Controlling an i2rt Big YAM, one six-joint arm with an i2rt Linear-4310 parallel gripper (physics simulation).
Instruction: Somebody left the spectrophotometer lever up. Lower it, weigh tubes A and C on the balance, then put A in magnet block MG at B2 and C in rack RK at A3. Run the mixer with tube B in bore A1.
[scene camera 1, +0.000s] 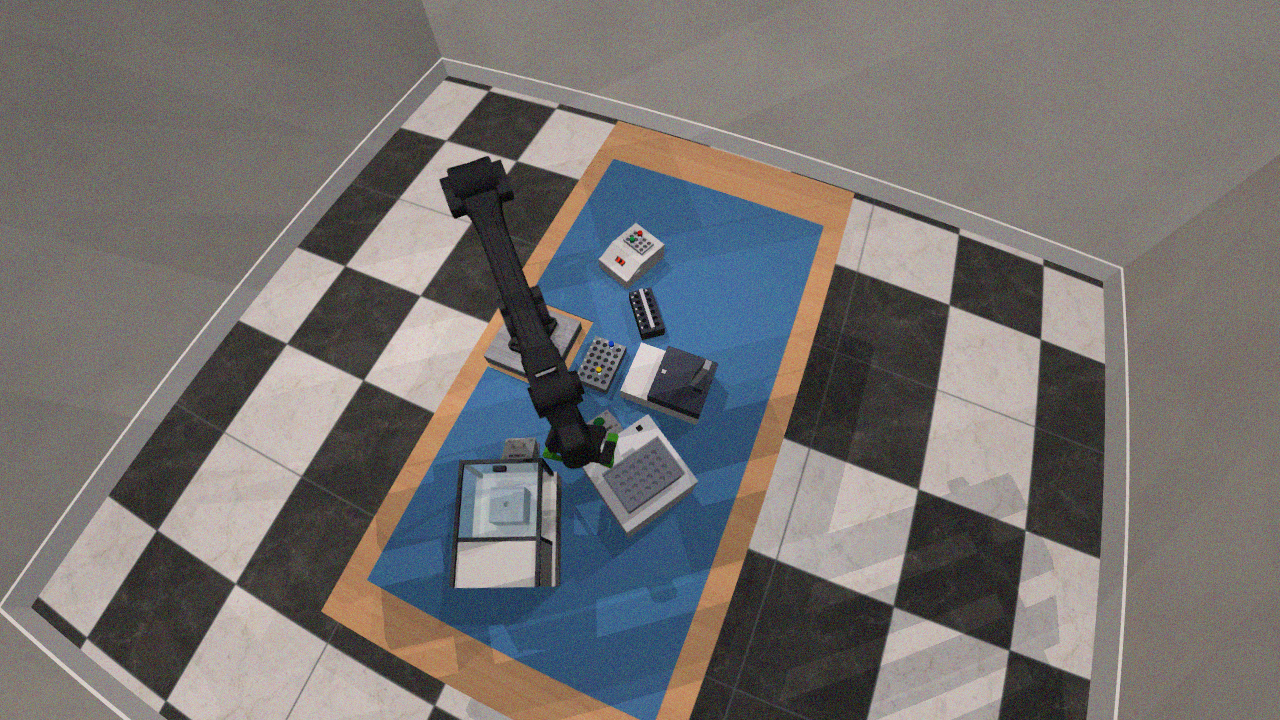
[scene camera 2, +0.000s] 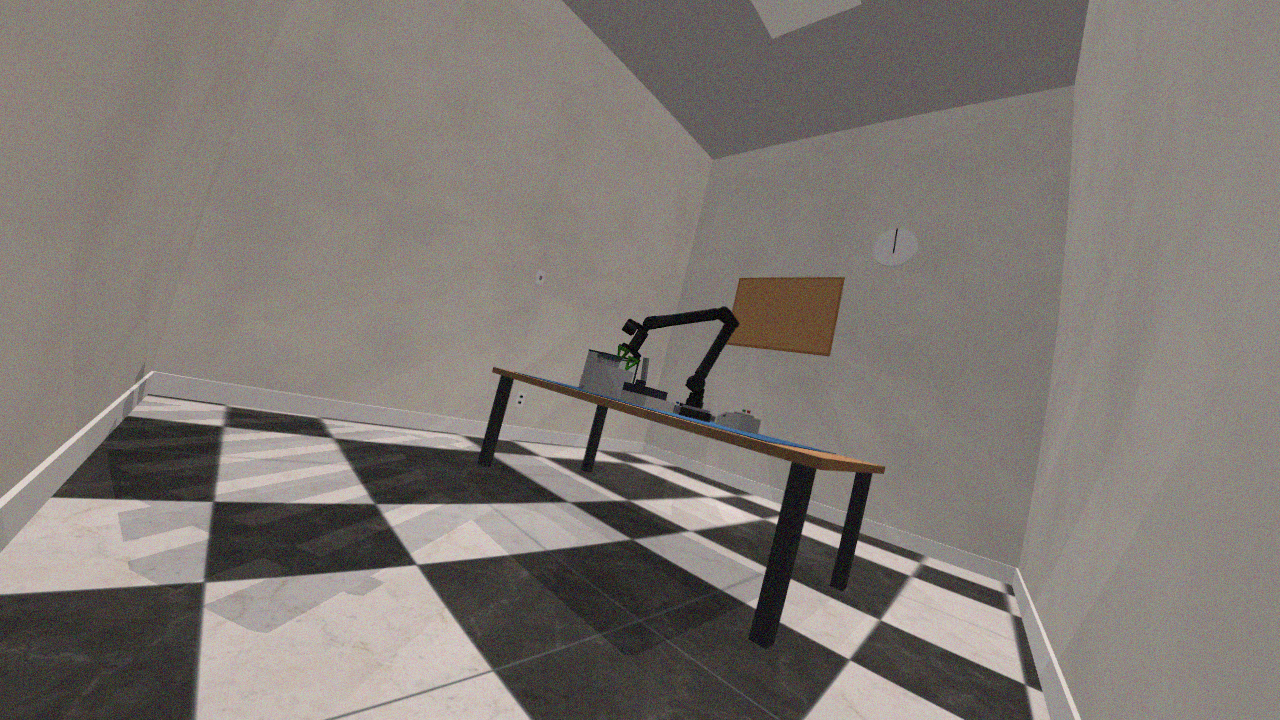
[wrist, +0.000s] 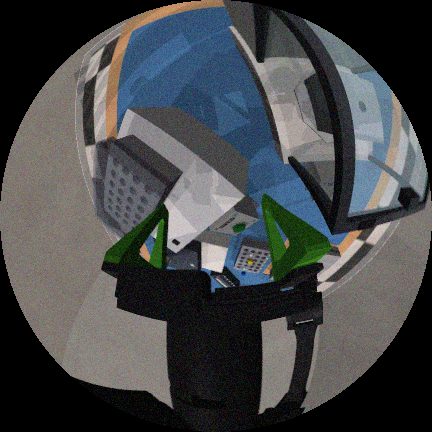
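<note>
My gripper is open and empty, above the mat between the glass-walled balance and a white machine with a grey holed block. A grey rack holds a blue tube and a yellow tube. A black block lies beyond the rack. A white-and-dark instrument bears a grey lever-like part; its position is unclear. Tube letters are unreadable.
A small control box with a green knob sits beside the white machine. A small grey box adjoins the balance. A white unit holding red and green pieces is at the far end of the blue mat. The arm's base stands beside the rack.
</note>
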